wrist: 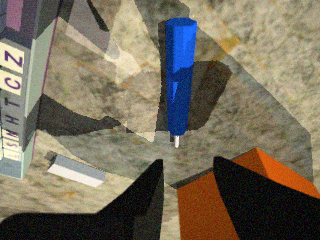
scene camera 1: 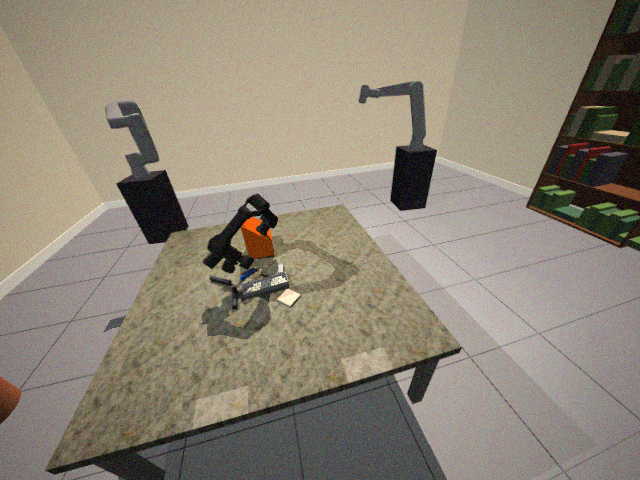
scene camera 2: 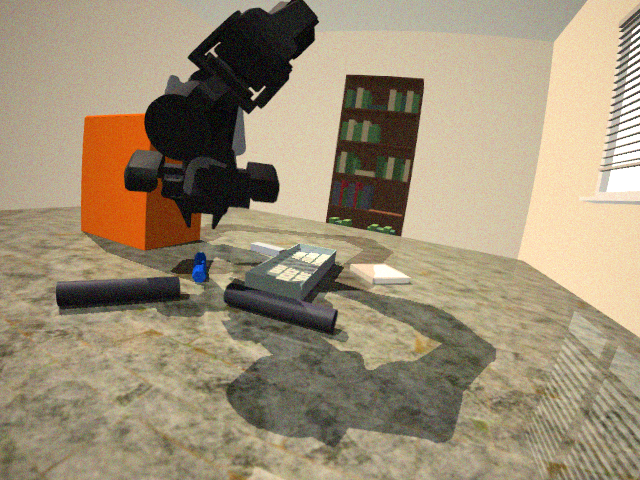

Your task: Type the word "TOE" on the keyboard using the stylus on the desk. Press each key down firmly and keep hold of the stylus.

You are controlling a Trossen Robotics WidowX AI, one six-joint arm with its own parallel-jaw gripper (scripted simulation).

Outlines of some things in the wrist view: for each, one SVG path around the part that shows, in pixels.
My gripper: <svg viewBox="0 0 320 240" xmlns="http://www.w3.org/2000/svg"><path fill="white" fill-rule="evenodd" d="M163 160L156 159L137 177L126 191L97 213L21 212L15 215L12 214L0 222L0 240L160 240L164 205ZM213 158L213 173L219 188L219 194L233 222L233 227L237 232L239 240L320 240L320 199L277 183L225 157L218 156Z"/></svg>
A blue stylus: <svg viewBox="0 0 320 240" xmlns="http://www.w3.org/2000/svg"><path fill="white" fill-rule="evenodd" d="M188 17L172 18L166 22L168 131L175 136L176 148L179 146L179 135L184 135L187 130L194 68L197 21Z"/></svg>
A grey slab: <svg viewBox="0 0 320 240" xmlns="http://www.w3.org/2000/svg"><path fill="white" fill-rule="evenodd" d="M47 172L94 187L102 184L106 172L61 155L57 155L51 160Z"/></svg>
